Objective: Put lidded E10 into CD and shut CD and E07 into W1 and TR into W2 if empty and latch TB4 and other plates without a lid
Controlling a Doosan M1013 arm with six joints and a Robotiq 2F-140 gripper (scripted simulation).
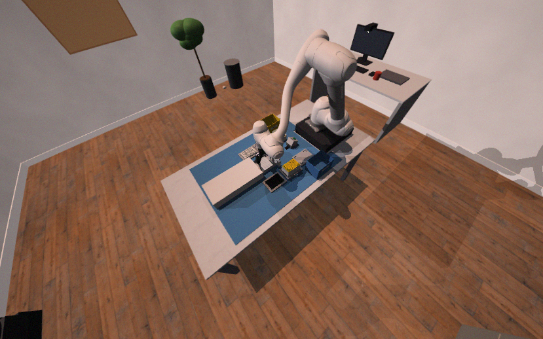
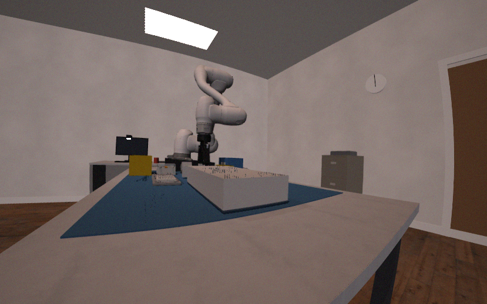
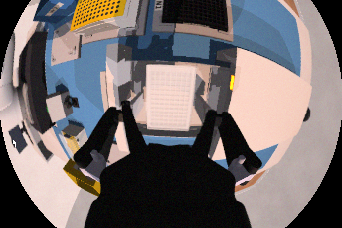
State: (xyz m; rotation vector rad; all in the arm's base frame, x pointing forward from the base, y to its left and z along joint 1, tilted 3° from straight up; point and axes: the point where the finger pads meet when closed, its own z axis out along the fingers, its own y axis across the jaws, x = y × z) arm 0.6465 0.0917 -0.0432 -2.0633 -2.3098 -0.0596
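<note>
The cooler drawer lies 4 cm ahead of my hand and 2 cm below it. From my hand the other things lie so: white cooler CD: 17 cm ahead, 2 cm to the left, 1 cm below; then white gridded plate: 6 cm ahead, 19 cm to the right, 2 cm below; then black plate: 2 cm ahead, 19 cm to the left, 2 cm below.
</note>
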